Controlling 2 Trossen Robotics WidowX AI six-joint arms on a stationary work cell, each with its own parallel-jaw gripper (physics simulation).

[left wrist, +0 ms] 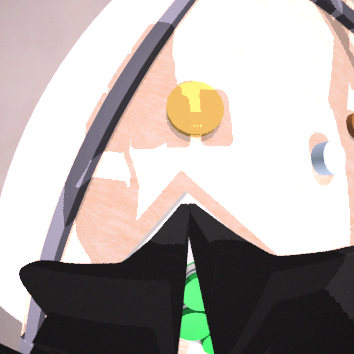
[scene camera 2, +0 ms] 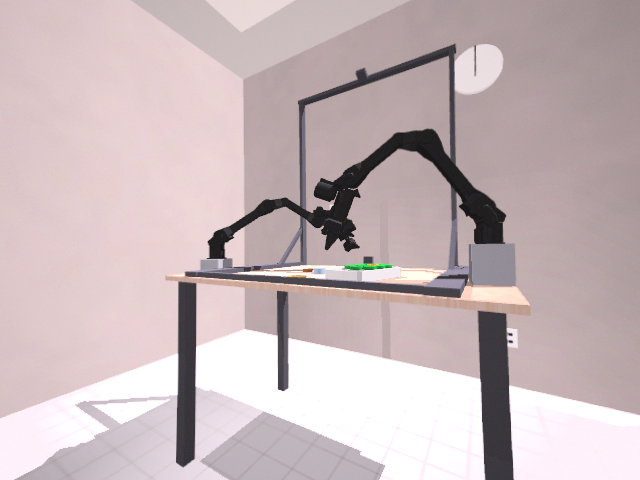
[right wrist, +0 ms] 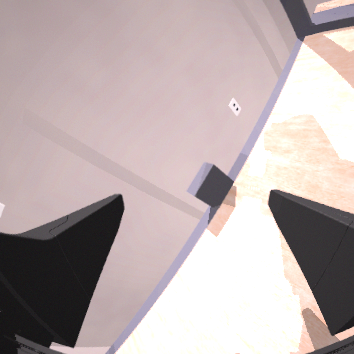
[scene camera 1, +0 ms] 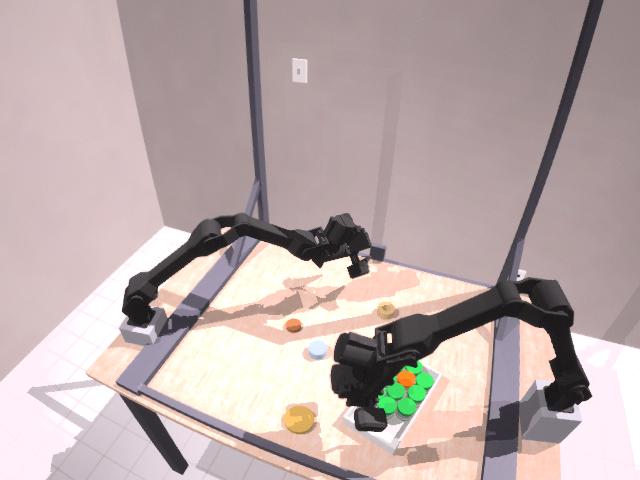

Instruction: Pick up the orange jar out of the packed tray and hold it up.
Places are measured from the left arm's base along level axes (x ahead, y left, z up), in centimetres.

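Where they show: left gripper, fingertip midpoint: [left wrist: 187, 209] [scene camera 2: 326, 249] [scene camera 1: 347, 405]; right gripper, fingertip midpoint: [scene camera 2: 356, 241] [right wrist: 196, 199]; left arm's base, link origin: [scene camera 2: 489, 243] [scene camera 1: 558, 399]; right arm's base, link origin: [scene camera 2: 216, 258] [scene camera 1: 141, 318].
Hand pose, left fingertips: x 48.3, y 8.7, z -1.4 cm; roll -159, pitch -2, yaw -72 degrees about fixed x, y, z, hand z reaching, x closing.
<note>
Things, the pixels of their top centre, and the offset from my left fingertips.
- white tray, top centre: [scene camera 1: 395, 394] [scene camera 2: 363, 268] dz -6.6, dx -10.7, dy -8.9 cm
- amber disc, top centre: [left wrist: 195, 105] [scene camera 1: 299, 418] dz -9.1, dx +10.8, dy +1.2 cm
- light blue round piece, top centre: [left wrist: 334, 156] [scene camera 1: 317, 347] dz -7.9, dx +11.1, dy -19.7 cm
- orange-brown disc, top centre: [scene camera 1: 293, 324] dz -9.1, dx +19.9, dy -26.8 cm
- tan ring, top centre: [scene camera 1: 386, 307] dz -7.8, dx -5.3, dy -38.2 cm
- dark box, top centre: [right wrist: 199, 177] [scene camera 1: 378, 245] dz -4.6, dx +0.2, dy -62.8 cm
The orange jar [scene camera 1: 406, 379] [scene camera 2: 373, 265] stands among several green-lidded jars [scene camera 1: 407, 406] [left wrist: 195, 325] in the white tray [scene camera 1: 392, 440] [scene camera 2: 341, 274]. My left gripper [scene camera 1: 370, 419] [scene camera 2: 328, 246] [left wrist: 187, 209] is shut and empty, above the tray's lower-left end in scene camera 1, apart from the orange jar. The left forearm and wrist hide part of the tray there. The orange jar does not show in the left wrist view. My right gripper [scene camera 1: 358, 268] [right wrist: 196, 199] is open and empty, raised over the back of the table, far from the tray.
On the table lie an amber disc [scene camera 1: 299, 419] [left wrist: 195, 109], a light blue round piece [scene camera 1: 317, 349] [left wrist: 325, 158], an orange-brown disc [scene camera 1: 293, 324] and a tan ring [scene camera 1: 386, 314]. A dark box [scene camera 1: 377, 252] [right wrist: 214, 185] sits at the back edge. Dark frame bars border the table.
</note>
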